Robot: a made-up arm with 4 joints.
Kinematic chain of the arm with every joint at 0, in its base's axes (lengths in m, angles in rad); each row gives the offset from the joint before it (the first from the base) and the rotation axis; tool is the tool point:
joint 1: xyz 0 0 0.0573 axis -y
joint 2: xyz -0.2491 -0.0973 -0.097 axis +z
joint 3: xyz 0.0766 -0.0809 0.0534 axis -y
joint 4: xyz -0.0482 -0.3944 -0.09 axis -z
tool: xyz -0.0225 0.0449 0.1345
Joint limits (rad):
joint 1: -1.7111..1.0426
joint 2: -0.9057..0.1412
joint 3: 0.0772..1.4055
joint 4: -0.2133..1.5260
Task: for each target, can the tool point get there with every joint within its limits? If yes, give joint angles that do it. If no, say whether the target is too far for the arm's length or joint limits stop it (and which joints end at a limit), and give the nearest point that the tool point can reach.
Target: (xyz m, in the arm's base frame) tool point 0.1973 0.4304 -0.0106
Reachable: no: joint limits stop it (at a limit: joint 1, joint 2, joint 3) | nearest point -0.0081 -0.5148 -0.1294 | short by 0.975 m
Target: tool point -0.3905 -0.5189 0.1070
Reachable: yes | joints -0.1561 -0.4295 0.5822 1.3470
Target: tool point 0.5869 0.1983 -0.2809
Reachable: no: joint limits stop it (at a limit: joint 1, joint 2, joint 3) | nearest point 0.0131 -0.5251 -0.1451 | short by 0.933 m
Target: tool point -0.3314 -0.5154 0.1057
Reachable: yes | joints -0.3400 -0.2111 0.9976 0.3475
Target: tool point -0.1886 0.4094 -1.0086
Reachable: no: too far | nearest point -0.2379 -0.3589 -0.4965 | short by 0.925 m
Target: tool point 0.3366 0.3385 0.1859
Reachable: no: joint limits stop it (at a limit: joint 1, joint 2, joint 3) | nearest point 0.0770 -0.3677 0.6334 | short by 0.875 m
